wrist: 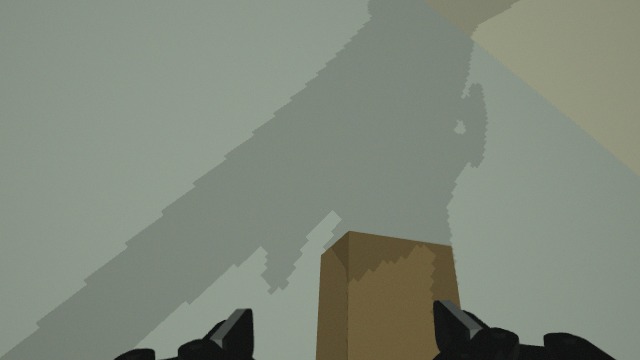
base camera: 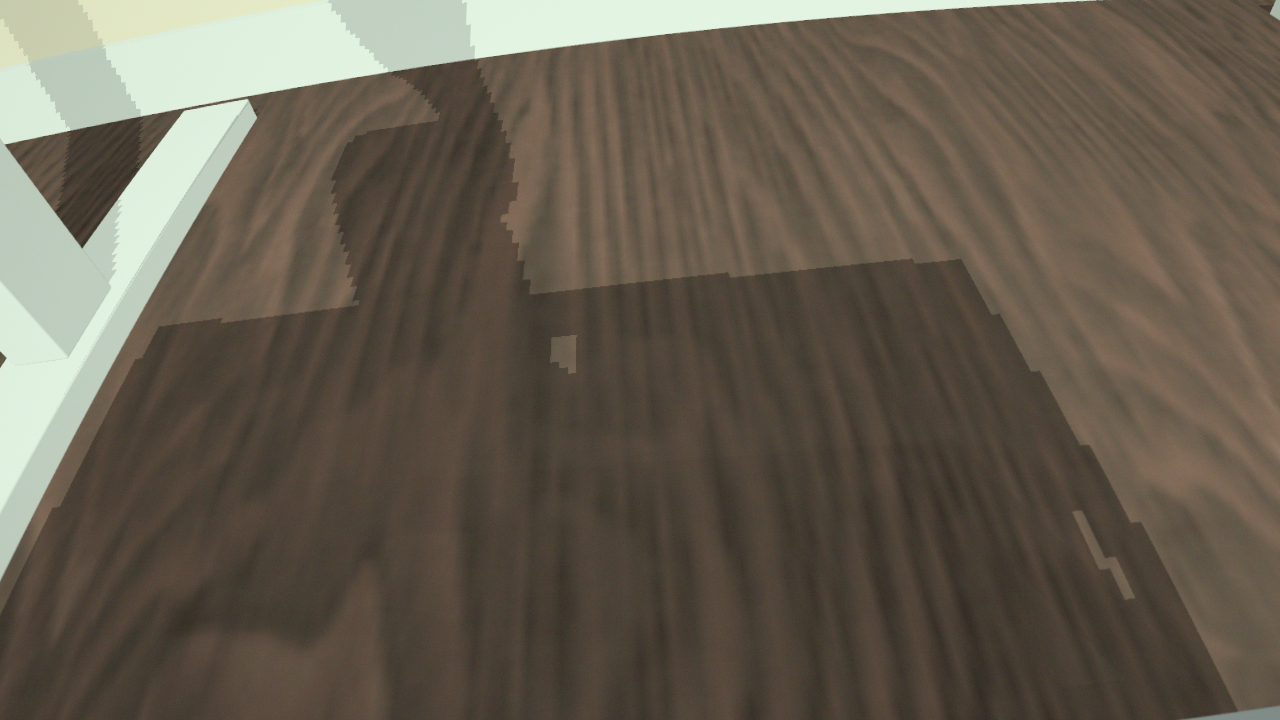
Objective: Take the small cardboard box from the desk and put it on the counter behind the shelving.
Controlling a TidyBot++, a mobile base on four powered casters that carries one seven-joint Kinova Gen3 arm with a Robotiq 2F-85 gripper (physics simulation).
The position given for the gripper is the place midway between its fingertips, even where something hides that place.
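A desk (base camera: 75, 307) is part of the scene, and it appears in the wrist view (wrist: 169, 169) too. There is also a small cardboard box (wrist: 374, 290), though in the base camera view the box is out of frame. The gripper (wrist: 342, 325) is visible as well.
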